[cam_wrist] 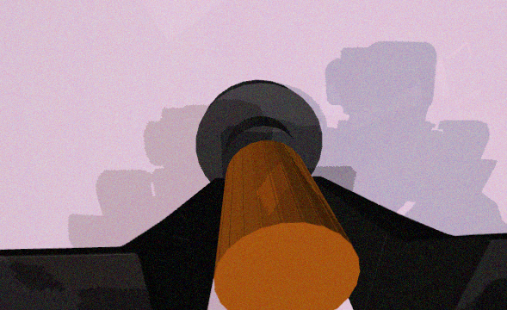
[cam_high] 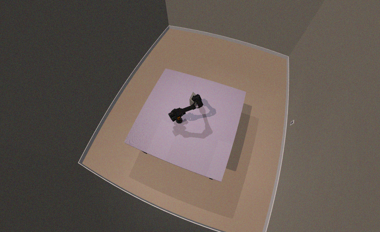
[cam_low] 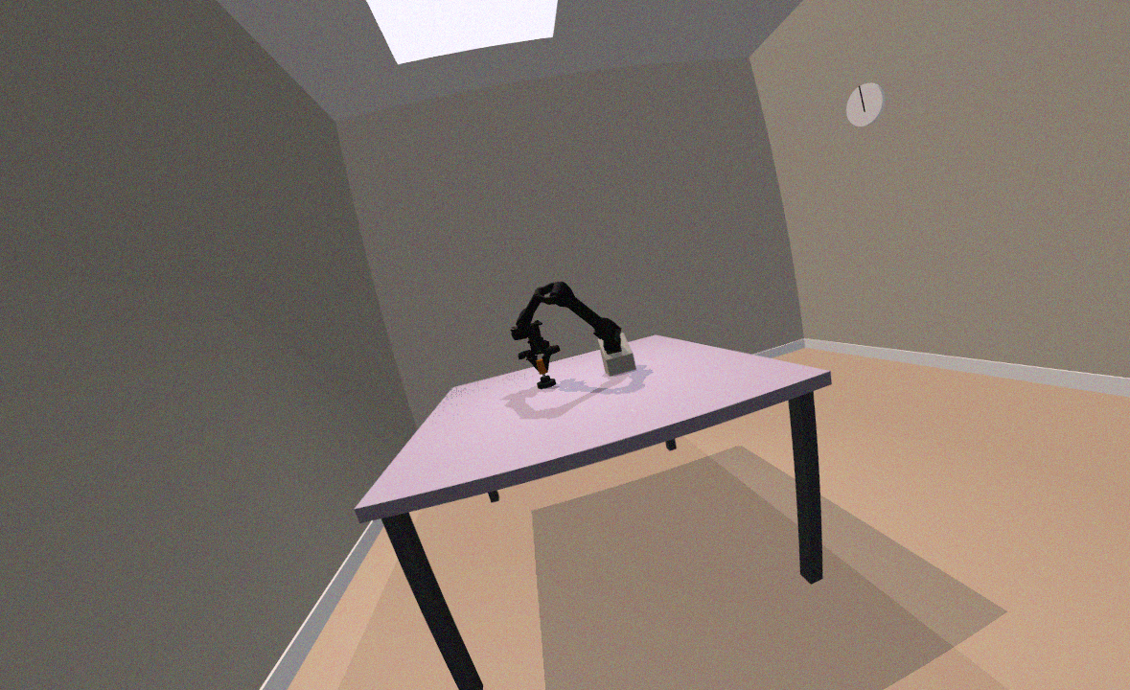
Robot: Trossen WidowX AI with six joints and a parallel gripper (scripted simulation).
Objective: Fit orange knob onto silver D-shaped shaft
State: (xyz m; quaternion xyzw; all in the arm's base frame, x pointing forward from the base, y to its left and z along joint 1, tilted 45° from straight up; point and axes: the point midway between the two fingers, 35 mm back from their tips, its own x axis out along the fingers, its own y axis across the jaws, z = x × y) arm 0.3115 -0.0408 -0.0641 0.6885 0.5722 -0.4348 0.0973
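Right now the dark round pedestal is 4 cm below my gripper tip. From my gripper tip the other things lie so: orange knob 3 cm above.
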